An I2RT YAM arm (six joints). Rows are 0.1 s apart.
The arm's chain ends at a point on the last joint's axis. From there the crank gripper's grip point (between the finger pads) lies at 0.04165 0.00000 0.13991 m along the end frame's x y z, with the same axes.
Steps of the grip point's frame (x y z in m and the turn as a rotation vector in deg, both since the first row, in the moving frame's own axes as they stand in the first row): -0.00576 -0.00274 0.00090 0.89 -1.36 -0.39; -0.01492 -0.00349 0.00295 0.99 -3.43 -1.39; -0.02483 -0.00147 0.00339 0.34 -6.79 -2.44; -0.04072 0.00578 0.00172 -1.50 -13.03 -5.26; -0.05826 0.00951 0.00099 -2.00 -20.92 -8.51; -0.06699 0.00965 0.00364 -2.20 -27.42 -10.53; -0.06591 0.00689 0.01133 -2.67 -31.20 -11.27
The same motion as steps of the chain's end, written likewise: -0.00242 -0.00029 -0.00003 0.89 -1.36 -0.39; -0.00643 -0.00014 0.00074 0.99 -3.43 -1.39; -0.00795 0.00079 -0.00054 0.34 -6.79 -2.44; -0.00814 0.00436 -0.00406 -1.50 -13.03 -5.26; -0.00566 0.00677 -0.00464 -2.00 -20.92 -8.51; 0.00193 0.00544 0.00020 -2.20 -27.42 -10.53; 0.01223 0.00067 0.01003 -2.67 -31.20 -11.27
